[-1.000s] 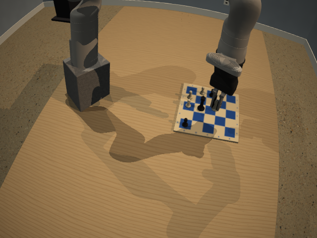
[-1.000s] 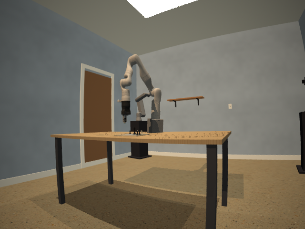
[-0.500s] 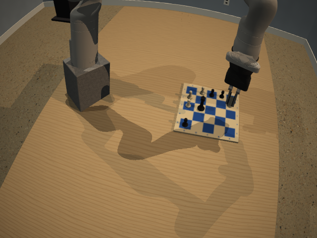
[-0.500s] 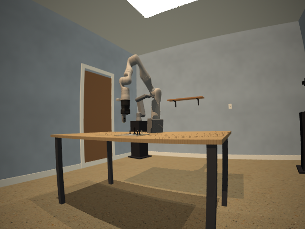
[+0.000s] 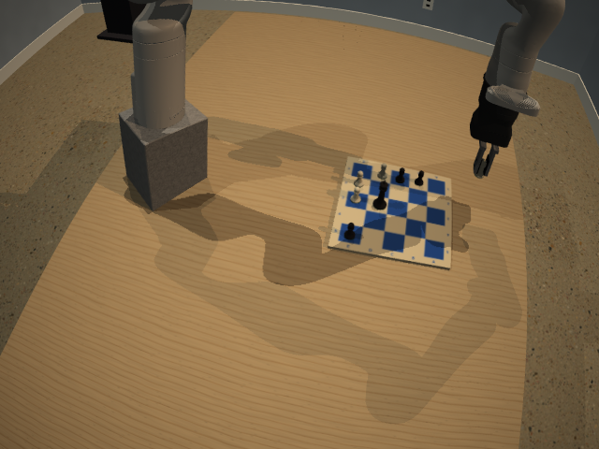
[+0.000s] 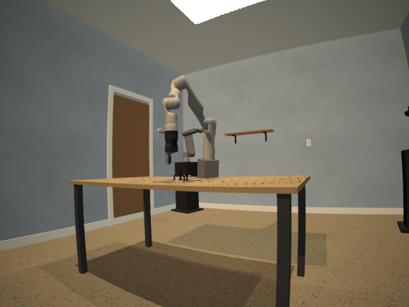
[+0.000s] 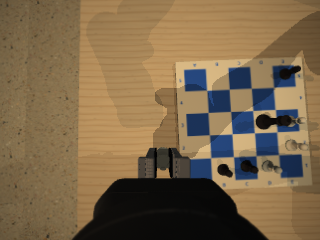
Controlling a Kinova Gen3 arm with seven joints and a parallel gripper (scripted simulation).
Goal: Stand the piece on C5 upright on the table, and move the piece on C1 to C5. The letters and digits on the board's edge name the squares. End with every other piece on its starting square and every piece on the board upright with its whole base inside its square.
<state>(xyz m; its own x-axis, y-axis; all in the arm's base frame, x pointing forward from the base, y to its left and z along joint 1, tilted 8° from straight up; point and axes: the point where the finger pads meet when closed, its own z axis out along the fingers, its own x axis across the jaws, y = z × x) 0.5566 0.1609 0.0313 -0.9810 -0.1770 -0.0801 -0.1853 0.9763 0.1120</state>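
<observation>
The tall black piece lies 160 mm behind my hand, 90 mm below it and 70 mm to the right of it. From my hand the other things lie so: chessboard 130 mm below, 130 mm behind, 70 mm to the right; white rook 10 mm below.
</observation>
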